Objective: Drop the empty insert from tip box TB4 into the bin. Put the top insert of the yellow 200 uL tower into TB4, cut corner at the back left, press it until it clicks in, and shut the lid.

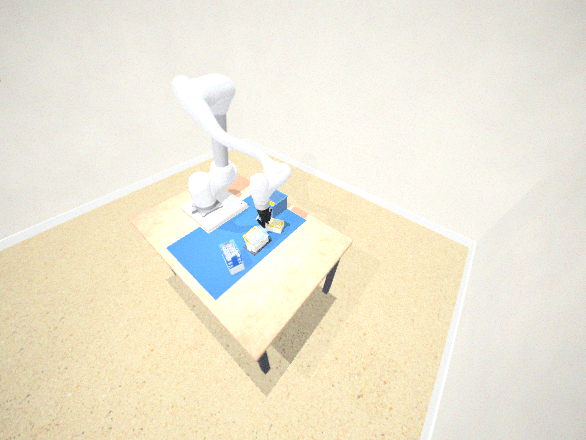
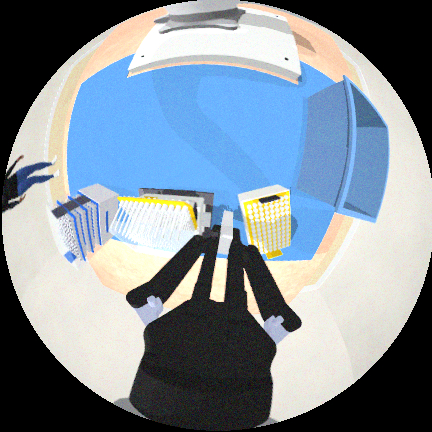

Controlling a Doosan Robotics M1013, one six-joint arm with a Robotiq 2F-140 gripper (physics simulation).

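Note:
My gripper is shut and empty, its fingertips between TB4 and the yellow tower. TB4 appears to be the pale box in a dark holder. It bears a yellow-edged insert with many long white tips. Clear material shows around the tips; I cannot tell the lid's state or whether the insert is clicked in. The yellow 200 uL tower is low, with a yellow grid, white tips and a yellow tab. The blue bin has something yellow in it.
A blue and white tower stands on the blue mat, on the far side of TB4 from the yellow tower. The white robot base plate lies behind the mat. A wooden table carries everything.

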